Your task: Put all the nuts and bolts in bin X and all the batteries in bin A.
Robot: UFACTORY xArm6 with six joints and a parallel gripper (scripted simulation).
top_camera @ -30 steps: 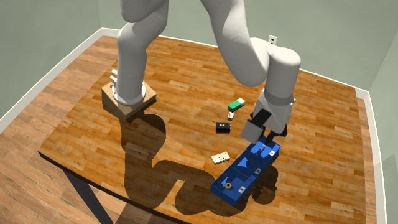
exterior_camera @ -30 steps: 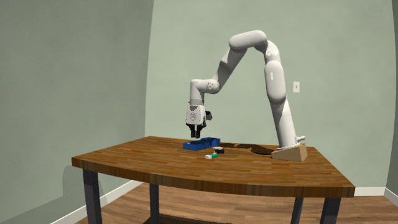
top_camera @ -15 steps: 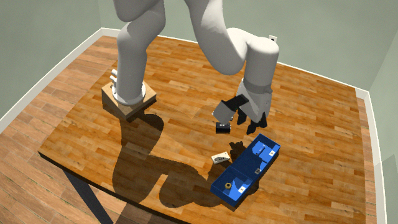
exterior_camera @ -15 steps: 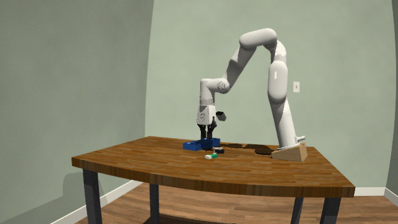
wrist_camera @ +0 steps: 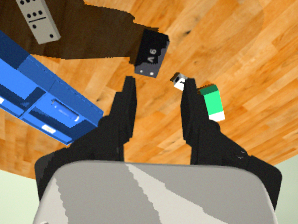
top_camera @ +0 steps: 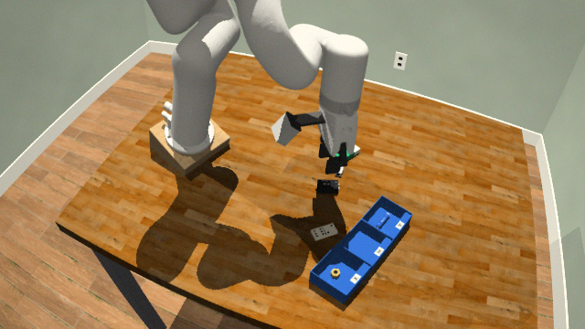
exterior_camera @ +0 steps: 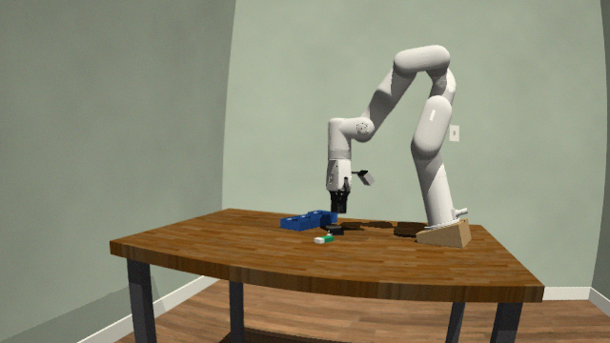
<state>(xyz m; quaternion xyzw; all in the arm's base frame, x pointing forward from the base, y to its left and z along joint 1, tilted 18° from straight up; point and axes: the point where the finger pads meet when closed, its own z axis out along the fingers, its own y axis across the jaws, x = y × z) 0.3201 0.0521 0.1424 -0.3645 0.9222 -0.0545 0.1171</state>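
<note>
The black block battery lies 1 cm ahead of my hand and 8 cm below it. From my hand the other things lie so: white eraser: 1 cm ahead, 13 cm to the left, 9 cm below; white domino: 5 cm ahead, 12 cm to the right, 9 cm below; grey piece: 1 cm ahead, 6 cm to the left, 8 cm below.
</note>
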